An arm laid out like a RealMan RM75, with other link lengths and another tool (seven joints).
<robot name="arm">
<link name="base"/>
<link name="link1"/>
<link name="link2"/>
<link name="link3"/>
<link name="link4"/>
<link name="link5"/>
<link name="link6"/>
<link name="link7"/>
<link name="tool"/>
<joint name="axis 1" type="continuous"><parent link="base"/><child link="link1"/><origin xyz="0.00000 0.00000 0.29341"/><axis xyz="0 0 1"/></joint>
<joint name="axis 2" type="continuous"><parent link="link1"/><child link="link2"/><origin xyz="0.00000 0.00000 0.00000" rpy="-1.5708 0.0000 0.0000"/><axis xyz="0 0 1"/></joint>
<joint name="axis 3" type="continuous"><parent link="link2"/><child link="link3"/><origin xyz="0.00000 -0.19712 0.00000" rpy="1.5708 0.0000 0.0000"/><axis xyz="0 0 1"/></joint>
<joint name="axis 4" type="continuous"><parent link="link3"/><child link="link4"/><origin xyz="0.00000 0.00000 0.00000" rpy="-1.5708 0.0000 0.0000"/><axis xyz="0 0 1"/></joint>
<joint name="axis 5" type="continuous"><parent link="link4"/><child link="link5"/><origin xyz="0.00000 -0.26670 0.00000" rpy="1.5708 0.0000 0.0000"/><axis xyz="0 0 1"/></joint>
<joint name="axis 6" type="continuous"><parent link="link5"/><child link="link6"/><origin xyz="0.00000 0.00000 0.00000" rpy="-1.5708 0.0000 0.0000"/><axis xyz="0 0 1"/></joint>
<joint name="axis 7" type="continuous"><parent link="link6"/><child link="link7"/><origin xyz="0.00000 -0.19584 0.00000" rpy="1.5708 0.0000 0.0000"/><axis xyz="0 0 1"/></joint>
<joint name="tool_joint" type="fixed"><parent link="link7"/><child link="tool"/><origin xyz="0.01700 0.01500 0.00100" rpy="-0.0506 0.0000 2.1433"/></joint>
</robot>
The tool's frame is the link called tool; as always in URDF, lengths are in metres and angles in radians. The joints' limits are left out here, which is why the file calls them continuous.
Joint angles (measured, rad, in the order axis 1, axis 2, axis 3, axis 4, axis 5, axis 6, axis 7), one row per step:
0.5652 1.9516 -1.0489 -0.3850 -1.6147 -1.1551 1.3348
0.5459 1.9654 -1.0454 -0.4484 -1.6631 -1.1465 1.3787
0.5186 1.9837 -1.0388 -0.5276 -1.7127 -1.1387 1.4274
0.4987 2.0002 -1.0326 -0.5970 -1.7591 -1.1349 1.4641
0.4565 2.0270 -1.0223 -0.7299 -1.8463 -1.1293 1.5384
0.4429 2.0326 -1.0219 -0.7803 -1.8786 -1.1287 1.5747
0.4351 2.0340 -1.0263 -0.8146 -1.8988 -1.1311 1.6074
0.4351 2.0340 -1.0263 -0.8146 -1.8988 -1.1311 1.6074
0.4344 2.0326 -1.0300 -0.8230 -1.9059 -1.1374 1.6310
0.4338 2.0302 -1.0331 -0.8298 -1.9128 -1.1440 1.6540
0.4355 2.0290 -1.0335 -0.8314 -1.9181 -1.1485 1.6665
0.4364 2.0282 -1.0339 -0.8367 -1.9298 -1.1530 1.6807
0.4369 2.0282 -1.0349 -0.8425 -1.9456 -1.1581 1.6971
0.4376 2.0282 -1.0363 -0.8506 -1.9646 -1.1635 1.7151
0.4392 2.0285 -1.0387 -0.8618 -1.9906 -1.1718 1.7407
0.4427 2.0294 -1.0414 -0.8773 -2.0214 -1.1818 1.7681
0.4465 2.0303 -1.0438 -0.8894 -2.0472 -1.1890 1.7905
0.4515 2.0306 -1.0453 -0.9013 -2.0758 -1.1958 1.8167
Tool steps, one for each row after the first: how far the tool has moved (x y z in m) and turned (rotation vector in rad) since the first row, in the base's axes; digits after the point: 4 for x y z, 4 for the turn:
-0.0009 0.0021 0.0030 -0.0031 -0.0229 -0.0031
-0.0025 0.0049 0.0083 0.0035 -0.0441 -0.0083
-0.0052 0.0077 0.0133 0.0101 -0.0673 -0.0042
-0.0076 0.0122 0.0268 0.0298 -0.1157 -0.0086
-0.0090 0.0144 0.0336 0.0371 -0.1348 -0.0143
-0.0111 0.0157 0.0383 0.0376 -0.1449 -0.0204
-0.0111 0.0157 0.0383 0.0376 -0.1449 -0.0204
-0.0125 0.0152 0.0390 0.0286 -0.1413 -0.0301
-0.0134 0.0145 0.0399 0.0194 -0.1382 -0.0408
-0.0140 0.0142 0.0401 0.0128 -0.1364 -0.0464
-0.0141 0.0137 0.0406 0.0055 -0.1403 -0.0517
-0.0138 0.0127 0.0405 -0.0048 -0.1464 -0.0586
-0.0135 0.0118 0.0408 -0.0154 -0.1555 -0.0650
-0.0136 0.0105 0.0409 -0.0309 -0.1675 -0.0738
-0.0147 0.0098 0.0414 -0.0468 -0.1838 -0.0793
-0.0156 0.0095 0.0418 -0.0591 -0.1982 -0.0841
-0.0162 0.0095 0.0427 -0.0708 -0.2139 -0.0925

